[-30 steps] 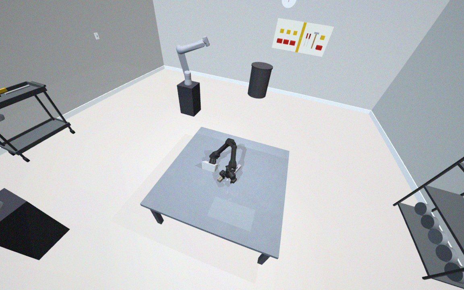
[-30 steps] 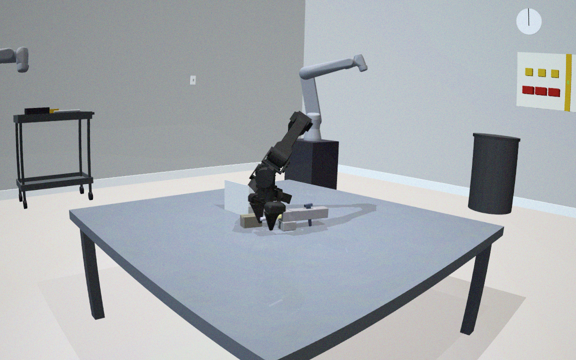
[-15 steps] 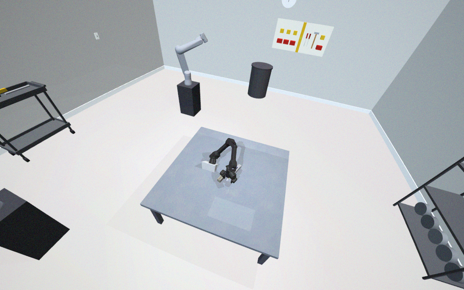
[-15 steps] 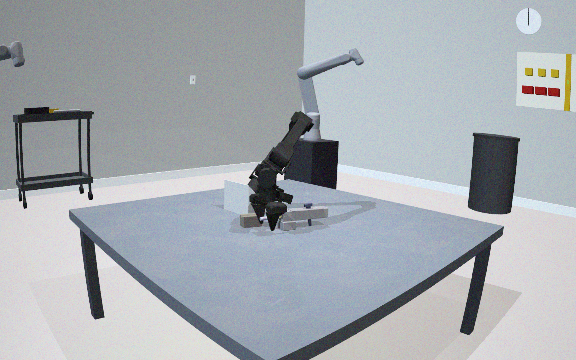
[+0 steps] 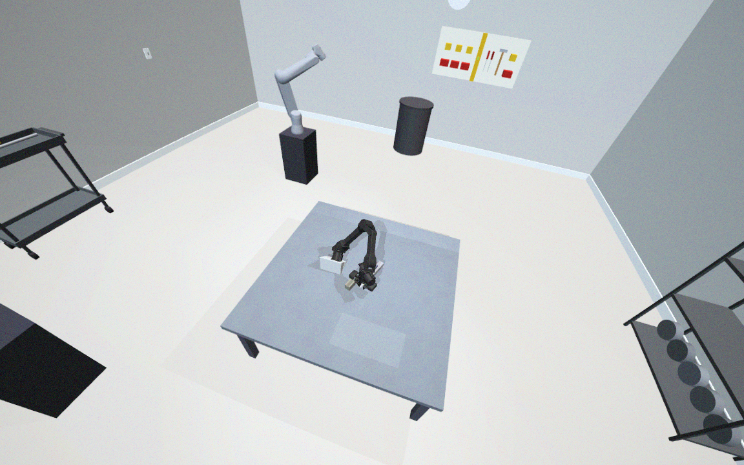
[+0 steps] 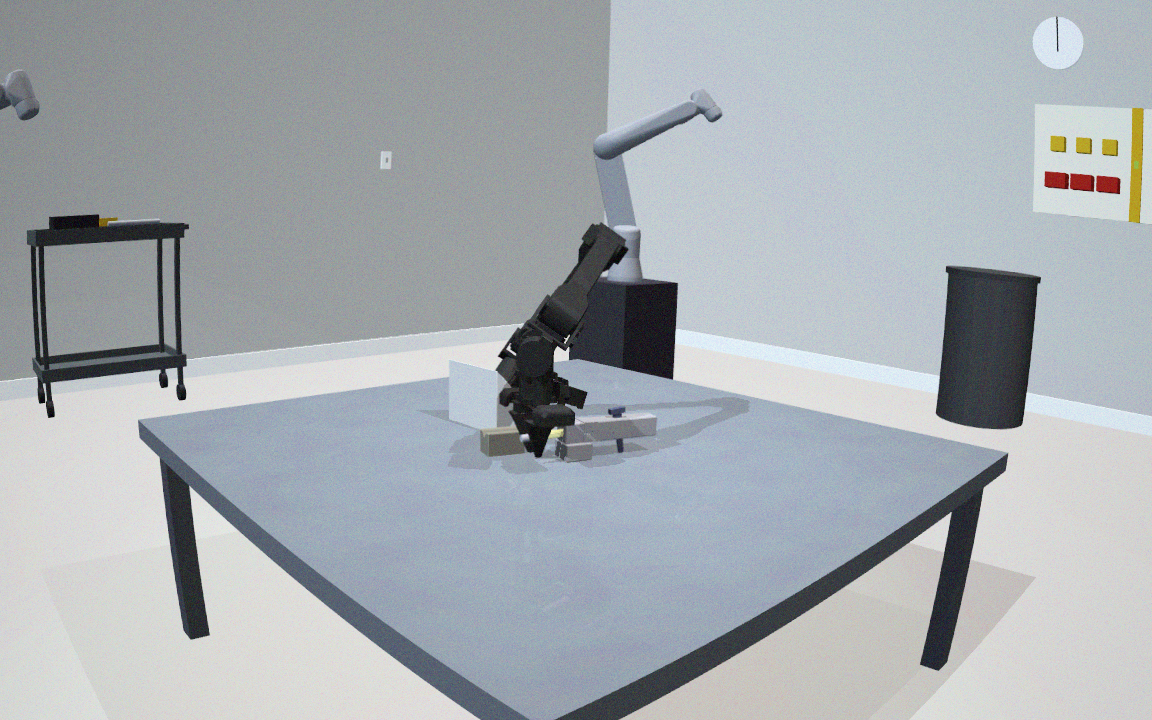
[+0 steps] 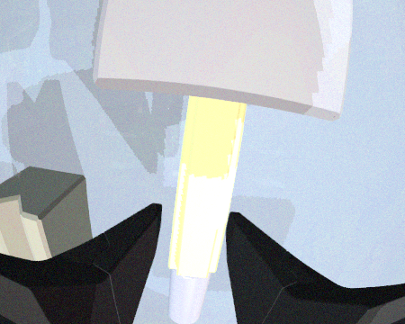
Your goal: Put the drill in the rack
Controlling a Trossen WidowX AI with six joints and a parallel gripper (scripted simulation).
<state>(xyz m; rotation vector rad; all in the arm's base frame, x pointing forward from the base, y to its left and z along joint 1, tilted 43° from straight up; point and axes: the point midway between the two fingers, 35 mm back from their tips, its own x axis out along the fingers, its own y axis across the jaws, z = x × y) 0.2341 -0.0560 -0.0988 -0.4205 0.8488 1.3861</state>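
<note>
Now: gripper tip 4 cm to the right of the drill, 3 cm below it and 1 cm short of it. The rest, counted from my gripper tip: grey housing block 13 cm to the left, 4 cm ahead, 3 cm above; tan rack 8 cm behind, 1 cm to the right, 1 cm above; dark key 16 cm to the left, 4 cm ahead, 4 cm above.
</note>
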